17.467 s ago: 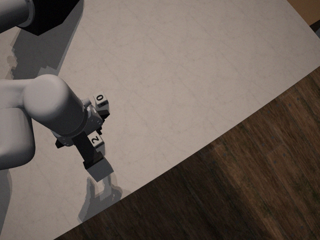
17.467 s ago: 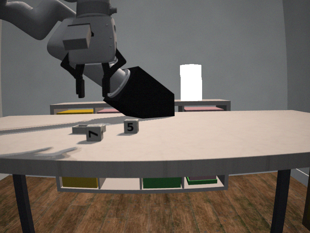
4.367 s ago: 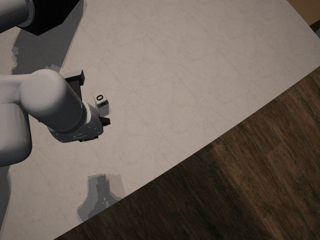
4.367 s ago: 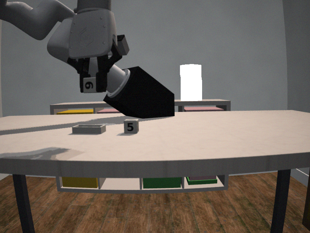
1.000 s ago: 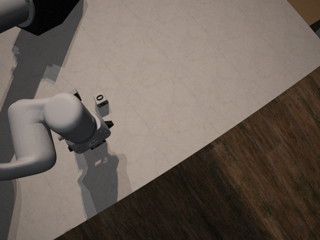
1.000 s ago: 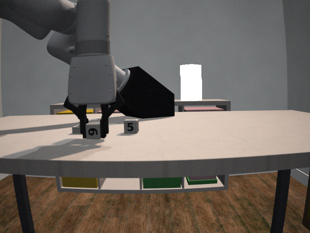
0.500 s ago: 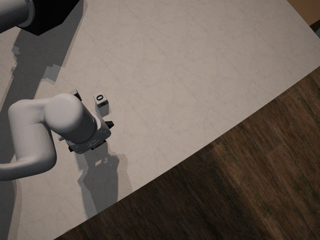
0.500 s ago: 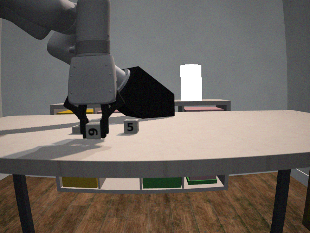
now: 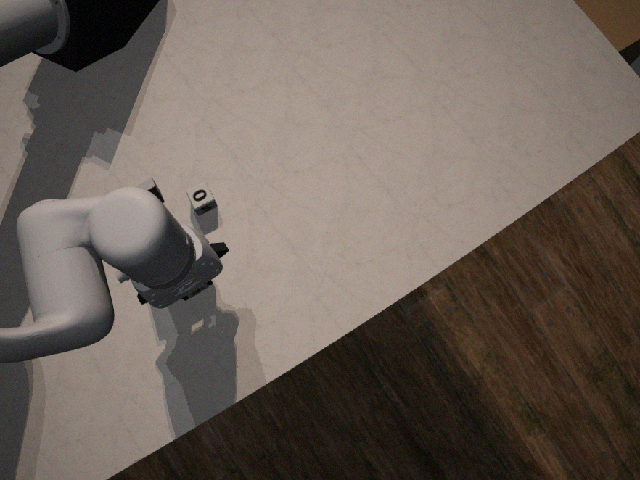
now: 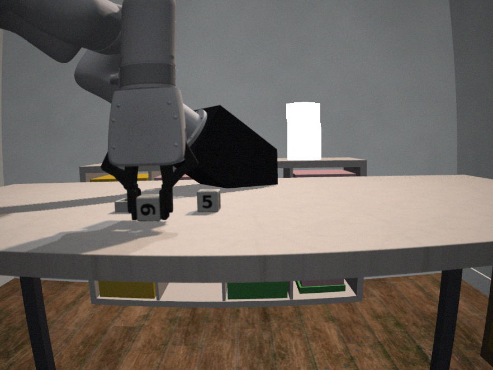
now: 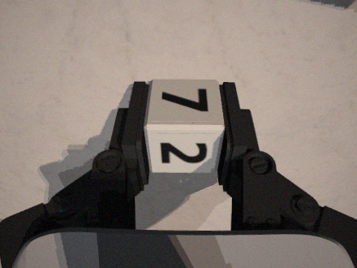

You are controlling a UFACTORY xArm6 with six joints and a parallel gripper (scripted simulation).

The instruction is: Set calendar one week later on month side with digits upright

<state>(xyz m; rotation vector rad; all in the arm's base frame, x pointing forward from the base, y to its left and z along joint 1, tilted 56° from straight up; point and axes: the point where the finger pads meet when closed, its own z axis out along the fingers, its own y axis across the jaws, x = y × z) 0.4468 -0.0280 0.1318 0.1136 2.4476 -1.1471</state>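
My hand is 1 cm above the white cube. From my hand the other things lie so: grey tray 12 cm behind, 1 cm to the right, 2 cm below.
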